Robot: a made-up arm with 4 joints. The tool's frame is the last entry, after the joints. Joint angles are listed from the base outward. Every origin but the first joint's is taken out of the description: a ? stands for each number. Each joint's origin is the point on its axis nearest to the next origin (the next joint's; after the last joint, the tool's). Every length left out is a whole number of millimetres.
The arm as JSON. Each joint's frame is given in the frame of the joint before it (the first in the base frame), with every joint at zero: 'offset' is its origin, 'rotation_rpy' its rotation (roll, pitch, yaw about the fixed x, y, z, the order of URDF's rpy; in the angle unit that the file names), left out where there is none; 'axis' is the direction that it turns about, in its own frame. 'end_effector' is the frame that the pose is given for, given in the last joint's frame.
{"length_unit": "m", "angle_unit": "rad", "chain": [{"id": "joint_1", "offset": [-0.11, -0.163, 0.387], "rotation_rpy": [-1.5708, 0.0, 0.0], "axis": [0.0, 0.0, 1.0]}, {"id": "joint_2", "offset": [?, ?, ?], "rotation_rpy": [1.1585, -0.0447, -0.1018], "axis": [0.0, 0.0, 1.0]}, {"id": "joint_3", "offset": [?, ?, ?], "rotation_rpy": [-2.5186, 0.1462, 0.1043], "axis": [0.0, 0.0, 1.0]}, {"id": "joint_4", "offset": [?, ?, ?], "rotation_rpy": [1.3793, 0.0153, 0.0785], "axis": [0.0, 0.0, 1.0]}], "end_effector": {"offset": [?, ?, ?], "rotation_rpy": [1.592, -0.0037, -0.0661]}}
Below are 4 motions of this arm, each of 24 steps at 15 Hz.
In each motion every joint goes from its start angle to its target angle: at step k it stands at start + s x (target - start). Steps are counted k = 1, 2, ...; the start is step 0. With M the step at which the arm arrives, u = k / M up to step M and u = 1 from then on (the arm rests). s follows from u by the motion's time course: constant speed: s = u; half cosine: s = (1 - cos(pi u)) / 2; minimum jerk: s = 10 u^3 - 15 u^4 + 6 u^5.
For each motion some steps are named. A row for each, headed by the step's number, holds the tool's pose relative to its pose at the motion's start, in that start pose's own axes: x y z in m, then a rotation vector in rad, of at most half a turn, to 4 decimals.
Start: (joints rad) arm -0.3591 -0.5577 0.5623 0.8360
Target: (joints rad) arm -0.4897 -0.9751 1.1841 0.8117
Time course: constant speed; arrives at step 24
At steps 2, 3, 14, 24:
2: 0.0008 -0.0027 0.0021 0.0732 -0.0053 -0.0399
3: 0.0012 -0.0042 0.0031 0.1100 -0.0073 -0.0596
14: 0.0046 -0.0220 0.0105 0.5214 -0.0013 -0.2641
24: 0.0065 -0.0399 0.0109 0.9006 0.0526 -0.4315

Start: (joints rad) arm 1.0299 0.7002 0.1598 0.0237
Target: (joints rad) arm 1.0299 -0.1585 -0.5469 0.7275
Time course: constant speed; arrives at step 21
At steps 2, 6, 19, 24:
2: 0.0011 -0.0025 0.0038 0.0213 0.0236 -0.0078
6: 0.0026 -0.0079 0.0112 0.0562 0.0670 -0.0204
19: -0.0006 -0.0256 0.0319 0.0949 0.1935 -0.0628
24: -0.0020 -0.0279 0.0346 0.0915 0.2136 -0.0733

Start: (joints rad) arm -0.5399 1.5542 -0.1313 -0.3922
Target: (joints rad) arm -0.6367 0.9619 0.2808 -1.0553
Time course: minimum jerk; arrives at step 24
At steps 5, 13, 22, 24:
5: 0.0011 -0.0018 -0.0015 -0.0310 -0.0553 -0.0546
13: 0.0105 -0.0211 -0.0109 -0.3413 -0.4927 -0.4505
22: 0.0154 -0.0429 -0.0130 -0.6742 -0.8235 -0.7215
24: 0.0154 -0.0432 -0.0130 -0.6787 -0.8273 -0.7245

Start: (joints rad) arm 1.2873 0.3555 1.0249 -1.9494
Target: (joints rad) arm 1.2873 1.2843 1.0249 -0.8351
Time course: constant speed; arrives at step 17
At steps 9, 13, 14, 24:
9: 0.0058 0.0017 0.0397 0.4496 0.5675 0.2071
13: 0.0109 -0.0038 0.0539 0.6111 0.8022 0.3871
14: 0.0124 -0.0055 0.0570 0.6462 0.8579 0.4402
24: 0.0171 -0.0110 0.0651 0.7367 1.0156 0.6183

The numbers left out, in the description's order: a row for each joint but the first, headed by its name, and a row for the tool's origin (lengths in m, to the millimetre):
joint_2: -0.038 0.032 0.0
joint_3: 0.032 0.009 0.0
joint_4: 0.036 -0.015 0.0
tool: -0.031 -0.006 0.0

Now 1 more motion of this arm.
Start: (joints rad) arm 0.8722 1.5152 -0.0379 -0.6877
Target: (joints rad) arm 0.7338 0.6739 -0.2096 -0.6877
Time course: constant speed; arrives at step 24
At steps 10, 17, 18, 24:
10: 0.0097 -0.0163 -0.0007 -0.1865 -0.1782 -0.1935
17: 0.0145 -0.0283 0.0018 -0.3207 -0.3114 -0.3194
18: 0.0150 -0.0300 0.0024 -0.3401 -0.3309 -0.3368
24: 0.0172 -0.0399 0.0066 -0.4576 -0.4503 -0.4381

